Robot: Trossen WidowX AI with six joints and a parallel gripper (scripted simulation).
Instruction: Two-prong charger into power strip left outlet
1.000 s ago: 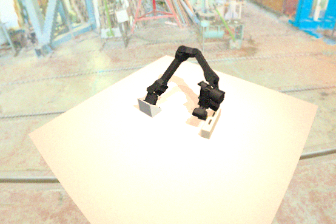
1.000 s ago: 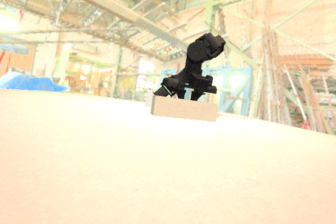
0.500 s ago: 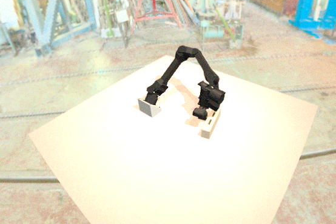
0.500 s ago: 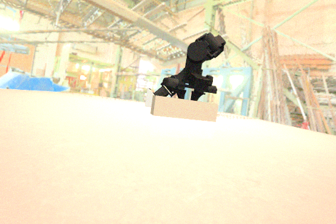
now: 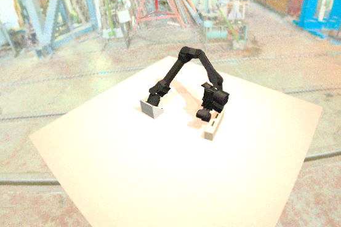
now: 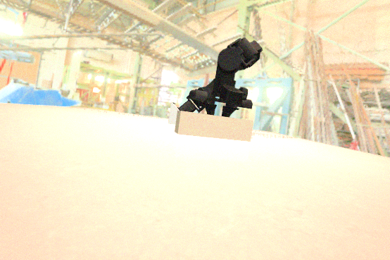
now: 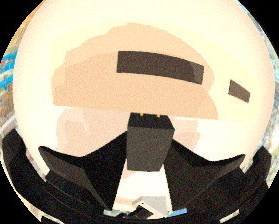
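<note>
The dark charger is 2 cm ahead of my gripper tip and 1 cm above it.
</note>
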